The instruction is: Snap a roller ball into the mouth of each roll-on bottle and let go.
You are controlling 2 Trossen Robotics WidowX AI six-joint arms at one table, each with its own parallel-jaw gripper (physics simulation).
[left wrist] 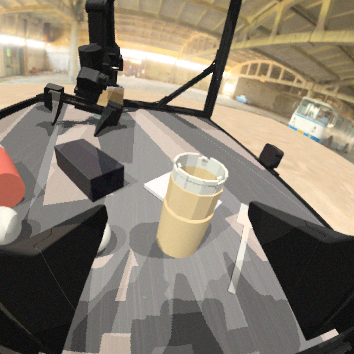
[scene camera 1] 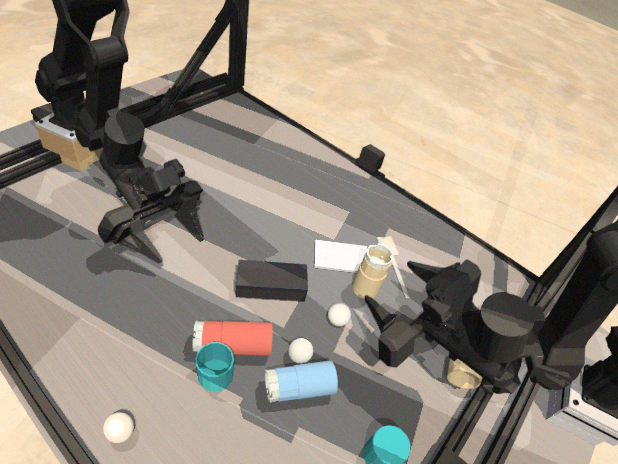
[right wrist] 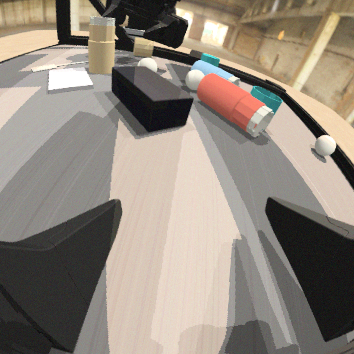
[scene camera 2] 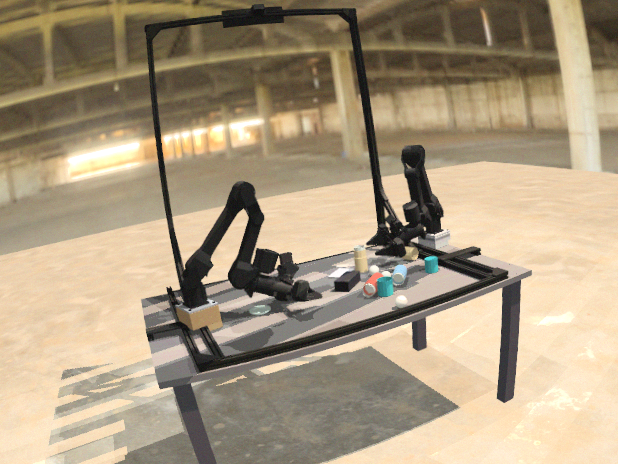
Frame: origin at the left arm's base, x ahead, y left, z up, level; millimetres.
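Seen in the pictures: left gripper, fingertip midpoint: (left wrist: 178, 210) (scene camera 1: 387, 279) (right wrist: 121, 26) (scene camera 2: 370, 249); right gripper, fingertip midpoint: (left wrist: 73, 129) (scene camera 1: 182, 250) (right wrist: 194, 205) (scene camera 2: 315, 296); left arm's base at its link origin: (scene camera 1: 602, 392) (right wrist: 134, 28) (scene camera 2: 433, 231); right arm's base at its link origin: (left wrist: 108, 85) (scene camera 1: 72, 118) (scene camera 2: 195, 303).
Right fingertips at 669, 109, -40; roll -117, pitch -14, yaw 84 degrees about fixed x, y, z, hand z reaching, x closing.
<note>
Offsets run from my right fingertips to a thing's middle, as dx, dy, dz.
A tan bottle {-284, -124, +28} (scene camera 1: 370, 277) (scene camera 2: 360, 260) (left wrist: 185, 220) (right wrist: 101, 50) stands upright with its white mouth open. My left gripper (scene camera 1: 387, 280) is open around empty space, with the bottle ahead of its fingertips. A red bottle {-162, +85, +5} (scene camera 1: 240, 338) (right wrist: 227, 100) and a blue bottle {-274, +89, +5} (scene camera 1: 307, 382) (scene camera 2: 399, 275) lie on their sides, mouths toward the left in scene camera 1. One white ball {-272, -39, +0} (scene camera 1: 339, 314) lies near the tan bottle, another white ball {-251, +46, +0} (scene camera 1: 301, 350) between the red and blue bottles, and a third white ball {-118, +262, +0} (scene camera 1: 118, 427) (right wrist: 325, 145) at the lower left. My right gripper (scene camera 1: 182, 251) (right wrist: 194, 205) is open and empty, away from them.
A black block {-152, -34, +0} (scene camera 1: 271, 281) (right wrist: 150, 100) and a white flat piece {-221, -159, -15} (scene camera 1: 337, 255) (right wrist: 69, 80) lie near the tan bottle. An open teal cup {-169, +135, +8} (scene camera 1: 215, 367) touches or nearly touches the red bottle. Another teal cup {-411, +111, +6} (scene camera 1: 387, 446) (scene camera 2: 431, 264) is farther off. A tan cup {-473, -62, +6} (scene camera 1: 462, 374) lies beneath the left arm.
</note>
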